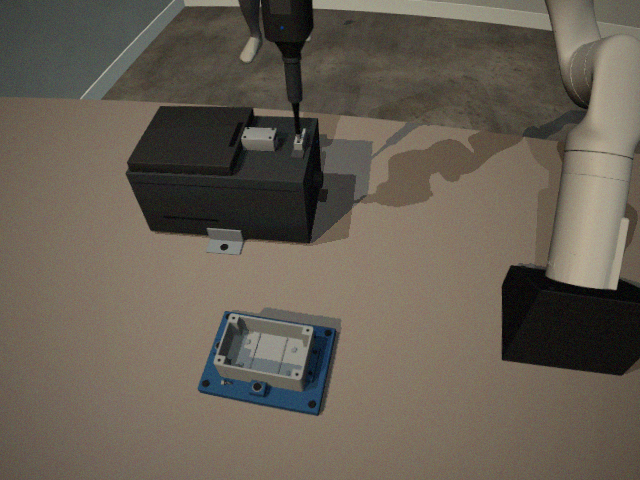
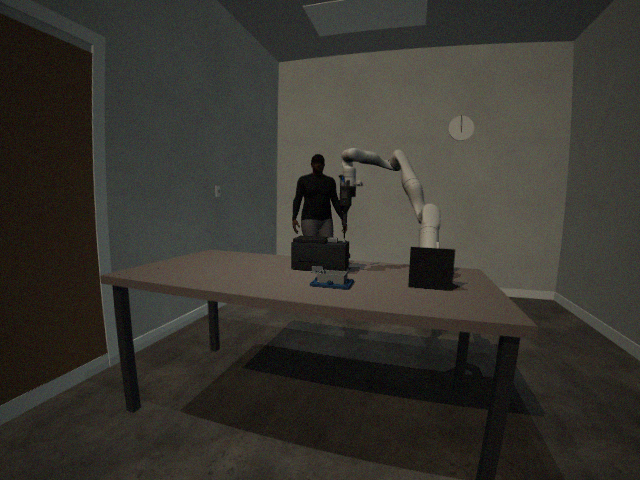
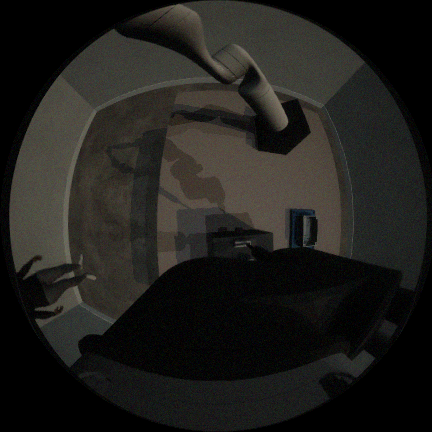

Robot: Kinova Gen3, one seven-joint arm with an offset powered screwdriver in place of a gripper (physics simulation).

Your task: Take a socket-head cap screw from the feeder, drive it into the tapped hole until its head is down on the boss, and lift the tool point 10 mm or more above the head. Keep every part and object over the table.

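Note:
The dark screw feeder point(image 1: 222, 206) point(image 2: 319, 255) point(image 3: 265, 240) stands toward the back of the table. My screwdriver point(image 1: 297, 132) point(image 2: 344, 237) is upright, its bit tip at the small white pick-up block point(image 1: 298, 146) on the feeder's right end. Whether a screw is on the bit is too small and dark to tell. The light grey open housing point(image 1: 258, 376) point(image 2: 330, 277) point(image 3: 309, 231) sits on a blue plate point(image 1: 286, 404) point(image 3: 294, 220), with a hole in each corner boss. A small screw-like part point(image 1: 225, 382) lies on the plate before the housing's front left corner.
A white block point(image 1: 259, 138) sits on the feeder top beside a raised dark lid point(image 1: 188, 136). An angle bracket point(image 1: 223, 246) is at the feeder's front foot. The arm's black base point(image 1: 568, 325) point(image 2: 431, 267) stands at right. A person point(image 2: 316, 196) stands behind the table.

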